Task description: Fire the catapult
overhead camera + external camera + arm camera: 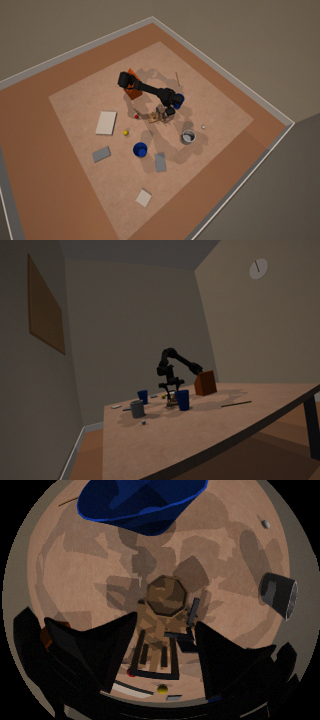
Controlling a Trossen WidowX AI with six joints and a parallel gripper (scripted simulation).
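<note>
Right now my gripper tip is 50 mm to the left of the wooden catapult and 30 mm above it. Also, from my gripper tip: white mug 270 mm ahead, 50 mm below, 20 mm to the right; red ball 210 mm to the right, 130 mm behind, 70 mm below; small white ball 290 mm ahead, 150 mm to the left, 70 mm below.
</note>
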